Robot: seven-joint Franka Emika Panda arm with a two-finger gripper.
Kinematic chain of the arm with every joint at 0, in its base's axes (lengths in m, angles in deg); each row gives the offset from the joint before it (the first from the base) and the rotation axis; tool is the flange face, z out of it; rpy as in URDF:
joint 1: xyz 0 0 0.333 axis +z
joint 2: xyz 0 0 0 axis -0.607 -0.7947 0
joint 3: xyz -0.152 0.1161 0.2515 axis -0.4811 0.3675 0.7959
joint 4: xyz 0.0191 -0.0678 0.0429 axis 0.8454 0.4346 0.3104
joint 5: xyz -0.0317 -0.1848 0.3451 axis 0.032 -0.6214 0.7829
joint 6: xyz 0 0 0 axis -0.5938 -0.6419 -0.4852
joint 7: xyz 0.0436 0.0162 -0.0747 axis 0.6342 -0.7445 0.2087
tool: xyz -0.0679 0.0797 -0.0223 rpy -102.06 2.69 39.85
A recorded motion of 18 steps. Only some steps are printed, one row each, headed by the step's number.
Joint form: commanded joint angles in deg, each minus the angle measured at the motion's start. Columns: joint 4, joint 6, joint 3, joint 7, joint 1, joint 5, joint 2.
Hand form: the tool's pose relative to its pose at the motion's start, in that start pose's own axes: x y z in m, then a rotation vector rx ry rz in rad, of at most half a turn. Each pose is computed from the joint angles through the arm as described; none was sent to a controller.
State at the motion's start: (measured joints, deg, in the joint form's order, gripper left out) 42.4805 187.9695 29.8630 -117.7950 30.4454 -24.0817 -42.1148
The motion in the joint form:
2: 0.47 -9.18 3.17 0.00 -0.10 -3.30 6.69
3: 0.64 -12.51 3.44 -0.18 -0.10 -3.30 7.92
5: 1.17 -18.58 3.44 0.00 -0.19 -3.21 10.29
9: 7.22 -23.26 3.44 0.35 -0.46 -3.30 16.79
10: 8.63 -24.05 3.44 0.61 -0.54 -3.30 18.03
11: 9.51 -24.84 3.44 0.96 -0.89 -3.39 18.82
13: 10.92 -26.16 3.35 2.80 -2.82 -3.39 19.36
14: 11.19 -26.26 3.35 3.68 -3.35 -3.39 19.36
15: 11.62 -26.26 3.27 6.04 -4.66 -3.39 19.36
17: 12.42 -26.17 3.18 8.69 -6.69 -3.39 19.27
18: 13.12 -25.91 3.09 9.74 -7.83 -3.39 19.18
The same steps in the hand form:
2: -0.0292 -0.0035 -0.0568 -0.0553 0.0001 -0.0832
3: -0.0338 0.0015 -0.0641 -0.0906 -0.0173 -0.0827
5: -0.0382 0.0151 -0.0772 -0.1579 -0.0489 -0.0800
9: -0.0542 0.0520 -0.0930 -0.2275 -0.0769 -0.0811
10: -0.0578 0.0603 -0.0939 -0.2429 -0.0843 -0.0842
11: -0.0580 0.0674 -0.0942 -0.2584 -0.0895 -0.0850
13: -0.0482 0.0854 -0.0874 -0.2968 -0.1070 -0.0830
14: -0.0453 0.0893 -0.0853 -0.3033 -0.1112 -0.0895
15: -0.0366 0.0977 -0.0820 -0.3116 -0.1182 -0.1071
17: -0.0242 0.1116 -0.0756 -0.3268 -0.1287 -0.1176
18: -0.0177 0.1205 -0.0702 -0.3364 -0.1348 -0.1155

